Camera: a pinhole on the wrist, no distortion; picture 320 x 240 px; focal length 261.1 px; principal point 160.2 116.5 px. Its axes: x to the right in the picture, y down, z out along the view. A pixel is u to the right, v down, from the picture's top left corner.
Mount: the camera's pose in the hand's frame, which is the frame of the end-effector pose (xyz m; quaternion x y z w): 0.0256 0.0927 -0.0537 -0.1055 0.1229 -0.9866 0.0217
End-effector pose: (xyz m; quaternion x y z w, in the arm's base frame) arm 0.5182 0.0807 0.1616 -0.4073 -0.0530 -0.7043 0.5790
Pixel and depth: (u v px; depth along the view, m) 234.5 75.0 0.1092
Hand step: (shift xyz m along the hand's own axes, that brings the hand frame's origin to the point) 0.0183 0.0814 0.0604
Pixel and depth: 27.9 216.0 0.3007
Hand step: 0.2406 -0.0794 0.1720
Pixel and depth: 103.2 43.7 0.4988
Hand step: 0.2361 0.1163 0.4312
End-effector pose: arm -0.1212 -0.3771 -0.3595 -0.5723 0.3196 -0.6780 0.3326
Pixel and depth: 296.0 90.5 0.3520
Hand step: -0.0787 0.0303 0.3256
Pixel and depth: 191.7 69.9 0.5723
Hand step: 0.0786 0.0508 0.5278
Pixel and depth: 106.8 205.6 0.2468
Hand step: 0.1290 -0.0441 0.1491
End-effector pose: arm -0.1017 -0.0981 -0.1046 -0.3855 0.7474 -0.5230 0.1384
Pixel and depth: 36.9 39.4 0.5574
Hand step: 0.3989 0.1377 0.4617
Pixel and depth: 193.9 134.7 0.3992
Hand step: 0.0610 -0.0328 0.3281
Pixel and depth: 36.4 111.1 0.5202
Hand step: 0.3774 -0.0037 0.3918
